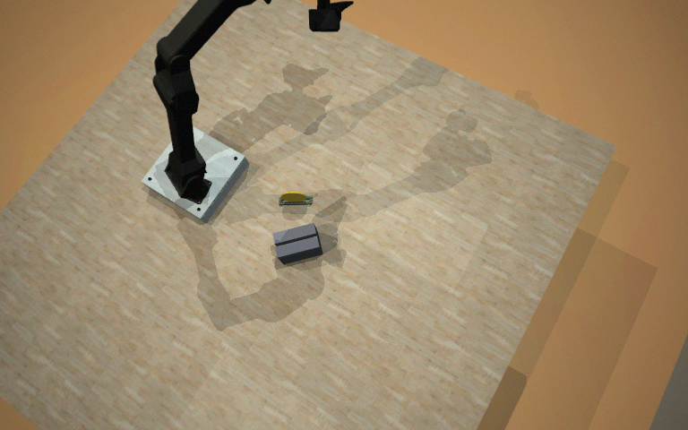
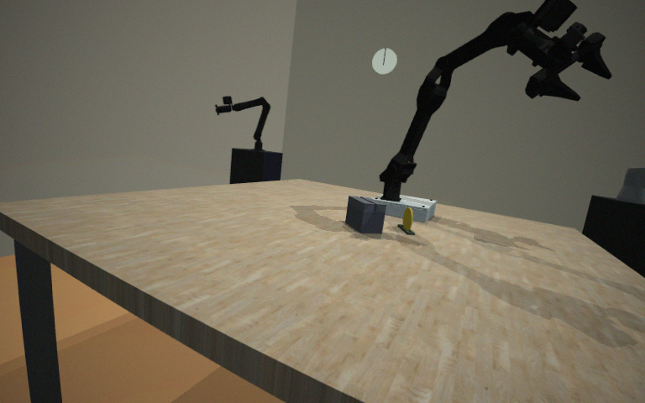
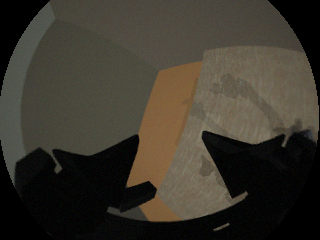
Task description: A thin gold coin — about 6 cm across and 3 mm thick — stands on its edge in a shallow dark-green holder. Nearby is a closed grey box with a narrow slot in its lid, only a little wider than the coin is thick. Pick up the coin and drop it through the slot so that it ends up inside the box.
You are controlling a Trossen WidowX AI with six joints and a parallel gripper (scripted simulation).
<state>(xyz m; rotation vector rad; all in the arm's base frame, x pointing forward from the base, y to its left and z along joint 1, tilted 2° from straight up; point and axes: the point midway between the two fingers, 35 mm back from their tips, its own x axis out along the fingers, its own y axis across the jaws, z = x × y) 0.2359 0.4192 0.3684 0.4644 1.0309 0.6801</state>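
The coin lies 36 cm below my gripper tip, 35 cm to the right of it and 2 cm behind it.
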